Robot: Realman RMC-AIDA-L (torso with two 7-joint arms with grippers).
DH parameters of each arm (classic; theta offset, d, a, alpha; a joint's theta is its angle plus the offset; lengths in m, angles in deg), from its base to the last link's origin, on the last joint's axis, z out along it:
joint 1: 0 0.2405 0 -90
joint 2: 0 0 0 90
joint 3: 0 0.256 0 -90
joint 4: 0 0 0 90
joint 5: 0 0.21 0 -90
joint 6: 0 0 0 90
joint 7: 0 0.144 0 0
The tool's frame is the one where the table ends.
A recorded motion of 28 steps. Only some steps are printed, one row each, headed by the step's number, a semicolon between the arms.
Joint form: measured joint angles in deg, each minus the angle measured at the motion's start. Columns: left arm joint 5, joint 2, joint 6, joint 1, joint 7, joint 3, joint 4; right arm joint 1, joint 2, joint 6, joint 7, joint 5, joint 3, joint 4.
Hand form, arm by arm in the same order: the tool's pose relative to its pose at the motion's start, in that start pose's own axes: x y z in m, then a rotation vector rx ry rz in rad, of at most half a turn. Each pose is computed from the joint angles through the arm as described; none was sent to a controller.
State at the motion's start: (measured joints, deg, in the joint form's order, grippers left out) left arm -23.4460 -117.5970 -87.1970 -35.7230 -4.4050 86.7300 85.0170; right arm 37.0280 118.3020 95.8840 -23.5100 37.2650 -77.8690 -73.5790
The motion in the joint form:
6: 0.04 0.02 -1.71 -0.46 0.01 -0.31 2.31; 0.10 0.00 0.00 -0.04 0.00 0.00 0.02
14: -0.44 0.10 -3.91 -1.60 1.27 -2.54 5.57; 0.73 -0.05 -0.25 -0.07 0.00 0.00 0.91
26: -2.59 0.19 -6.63 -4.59 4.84 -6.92 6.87; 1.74 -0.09 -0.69 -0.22 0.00 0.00 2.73
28: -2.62 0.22 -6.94 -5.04 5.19 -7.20 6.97; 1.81 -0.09 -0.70 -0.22 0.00 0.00 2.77
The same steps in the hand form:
6: 0.0038 0.0041 -0.0093 -0.0012 0.0143 0.0175; -0.0005 0.0002 -0.0002 0.0002 -0.0003 -0.0021
14: 0.0135 0.0068 -0.0266 -0.0131 0.0554 0.0422; -0.0026 0.0001 0.0009 -0.0008 0.0031 -0.0033
26: 0.0283 0.0108 -0.0454 -0.0554 0.0908 0.0887; -0.0052 -0.0003 0.0038 -0.0052 0.0128 -0.0029
28: 0.0301 0.0117 -0.0473 -0.0562 0.0940 0.0975; -0.0055 -0.0001 0.0038 -0.0051 0.0128 -0.0036

